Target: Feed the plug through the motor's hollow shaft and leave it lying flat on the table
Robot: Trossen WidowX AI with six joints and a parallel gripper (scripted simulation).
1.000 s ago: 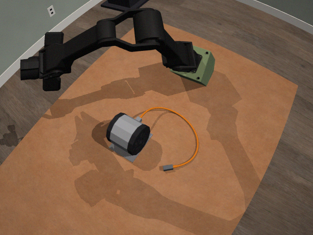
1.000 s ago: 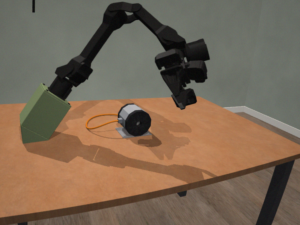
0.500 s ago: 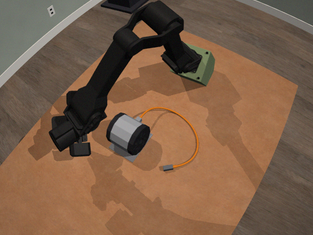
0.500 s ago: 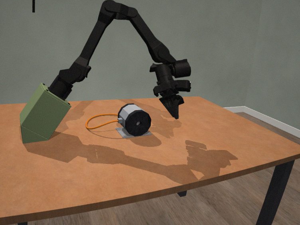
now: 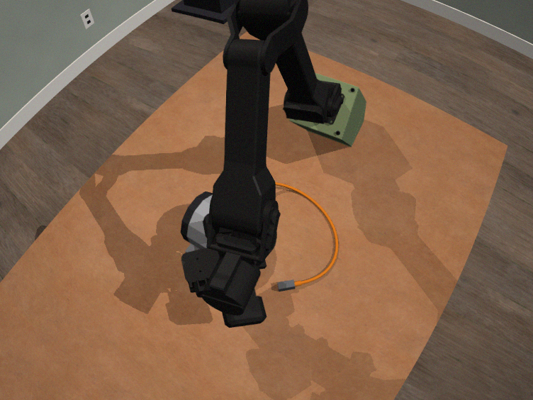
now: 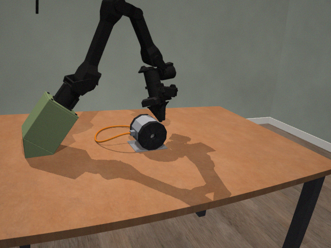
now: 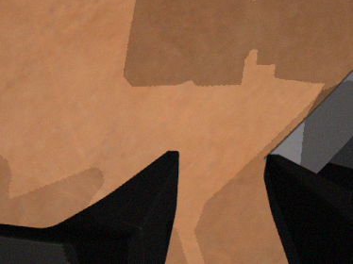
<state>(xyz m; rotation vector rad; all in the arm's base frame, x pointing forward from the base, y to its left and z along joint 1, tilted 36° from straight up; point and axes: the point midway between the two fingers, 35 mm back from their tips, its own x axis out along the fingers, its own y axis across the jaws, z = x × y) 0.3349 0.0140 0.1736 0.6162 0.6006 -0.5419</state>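
The grey plug lies 7 cm behind my hand, 7 cm to the left of it and 8 cm below it.
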